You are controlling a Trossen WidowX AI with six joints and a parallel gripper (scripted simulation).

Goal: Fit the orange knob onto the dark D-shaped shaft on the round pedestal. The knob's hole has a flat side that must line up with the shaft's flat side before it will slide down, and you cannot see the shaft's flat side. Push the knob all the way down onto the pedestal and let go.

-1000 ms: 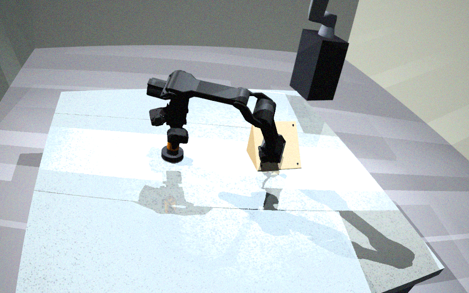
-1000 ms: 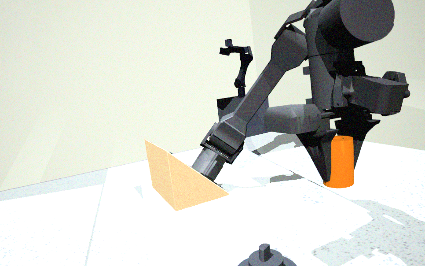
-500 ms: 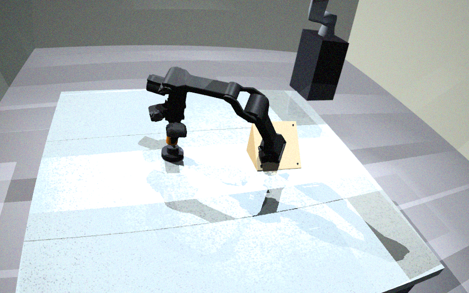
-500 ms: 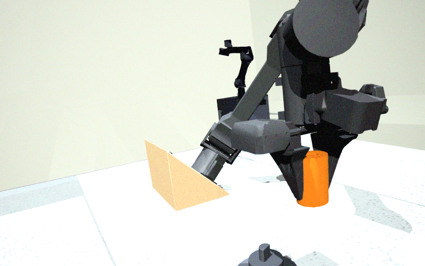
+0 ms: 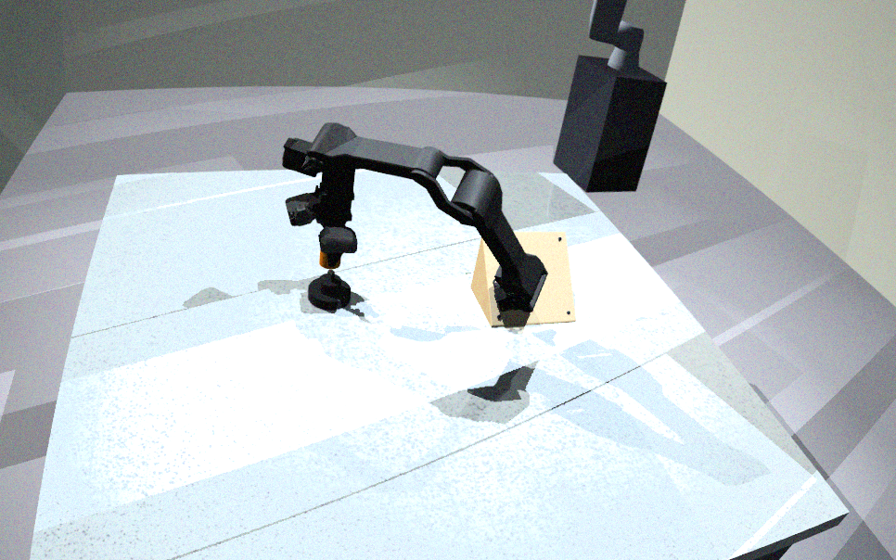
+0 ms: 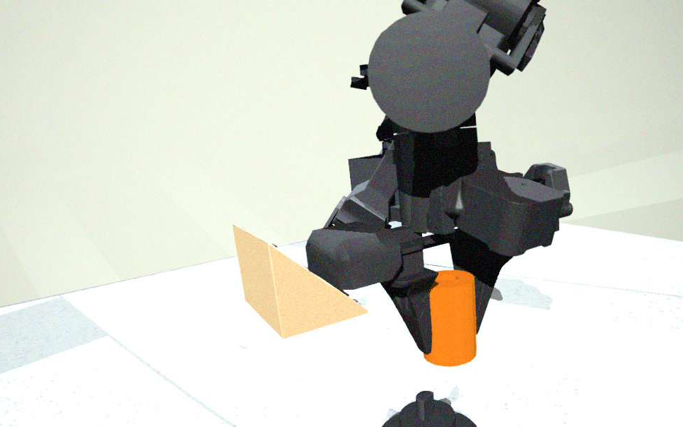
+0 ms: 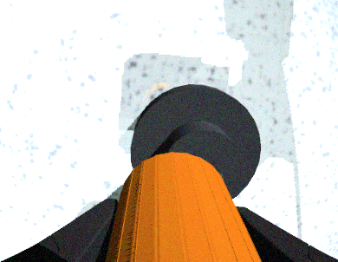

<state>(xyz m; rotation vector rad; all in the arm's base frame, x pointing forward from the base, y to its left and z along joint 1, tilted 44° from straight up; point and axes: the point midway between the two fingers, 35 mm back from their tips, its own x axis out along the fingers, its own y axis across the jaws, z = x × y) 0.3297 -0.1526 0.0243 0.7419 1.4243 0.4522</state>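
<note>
My gripper tip is 7 cm above the round dark pedestal, 2 cm to the left of it and 1 cm past it. Also, from my gripper tip: orange knob: 2 cm above.
</note>
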